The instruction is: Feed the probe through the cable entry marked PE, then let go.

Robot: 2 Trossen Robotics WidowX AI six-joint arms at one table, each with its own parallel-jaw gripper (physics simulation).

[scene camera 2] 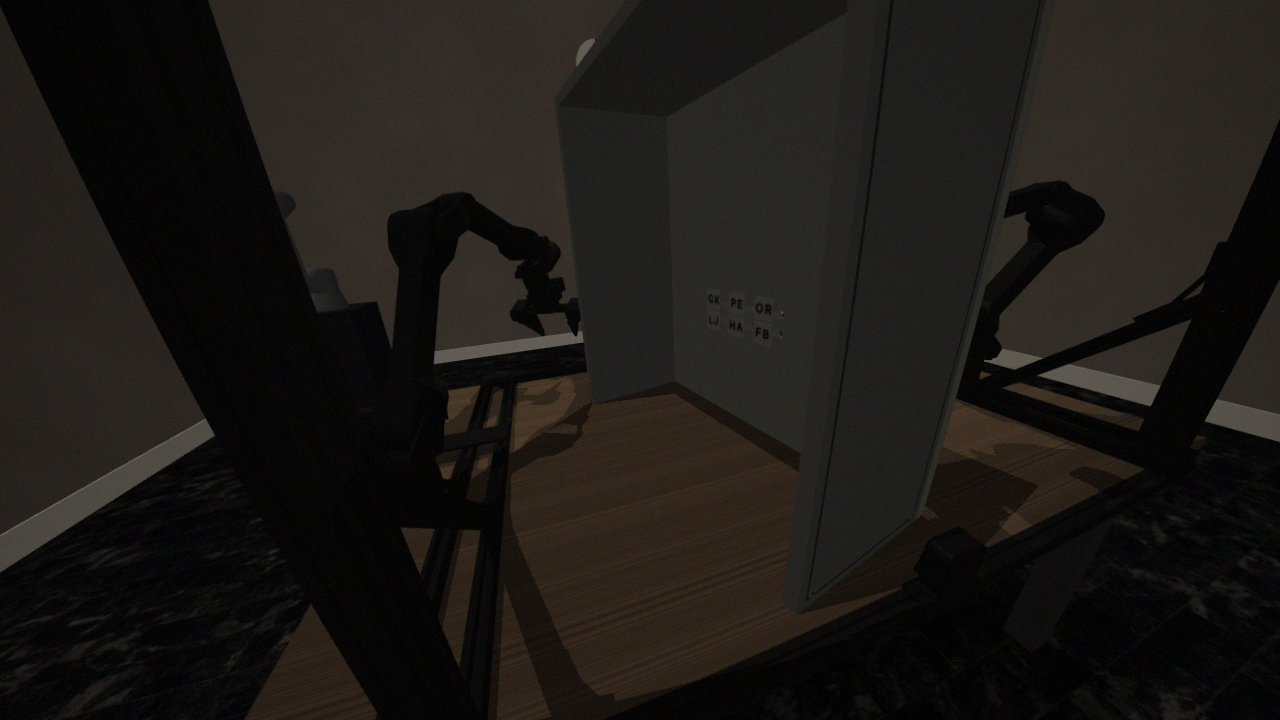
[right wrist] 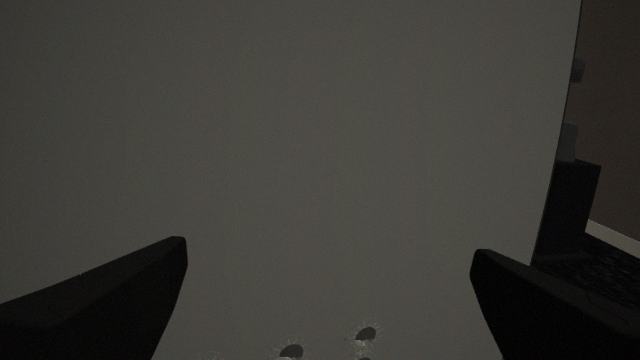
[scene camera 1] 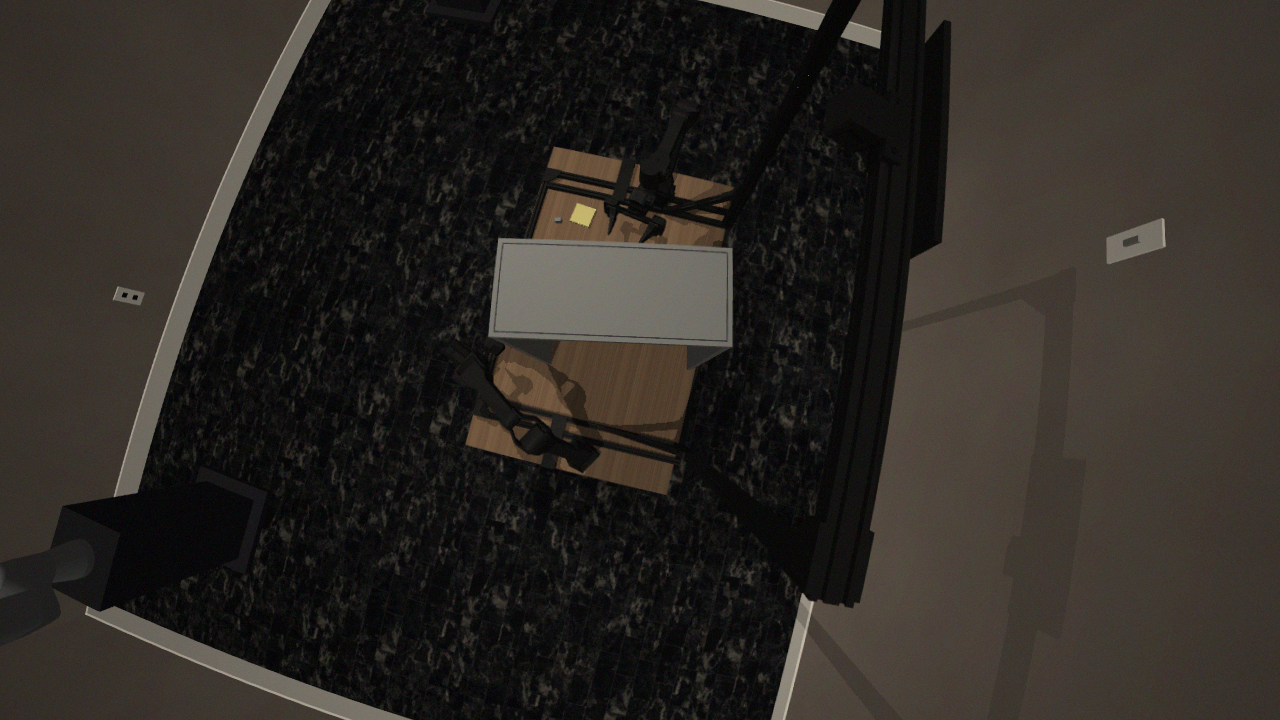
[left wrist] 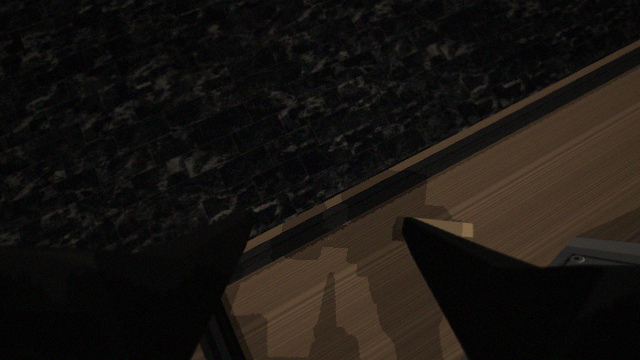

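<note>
A short tan bar, which looks like the probe, lies on the table, partly behind one left fingertip. My left gripper is open and empty above the table beside the grey enclosure; its fingers are hard to make out in scene camera 1. The PE label is in the top row on the panel inside the enclosure, between GK and OR; its hole is too small to tell. My right gripper is open and empty, facing the panel's other side, where round holes show unlabelled.
A yellow square and a small grey piece lie on the table beyond the enclosure. Dark rails cross the table near the left arm. The enclosure's side walls and top bound the labelled panel. A dark upright frame stands beside the table.
</note>
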